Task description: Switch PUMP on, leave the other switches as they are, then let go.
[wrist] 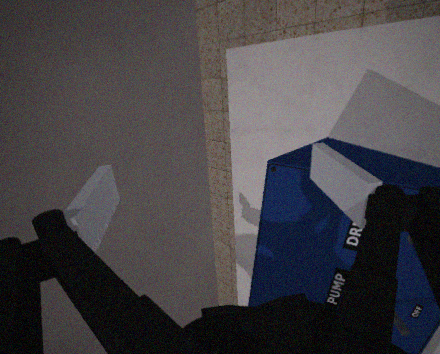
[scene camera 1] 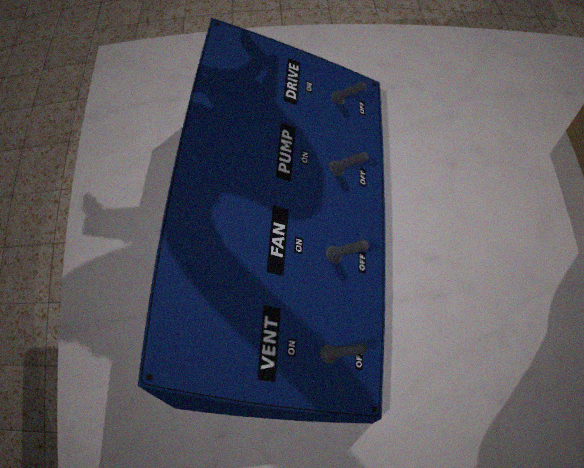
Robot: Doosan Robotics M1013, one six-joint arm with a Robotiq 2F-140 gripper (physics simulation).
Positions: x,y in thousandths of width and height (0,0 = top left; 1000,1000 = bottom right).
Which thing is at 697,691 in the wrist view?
A blue switch panel.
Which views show my gripper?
The wrist view only.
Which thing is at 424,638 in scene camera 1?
A blue switch panel.
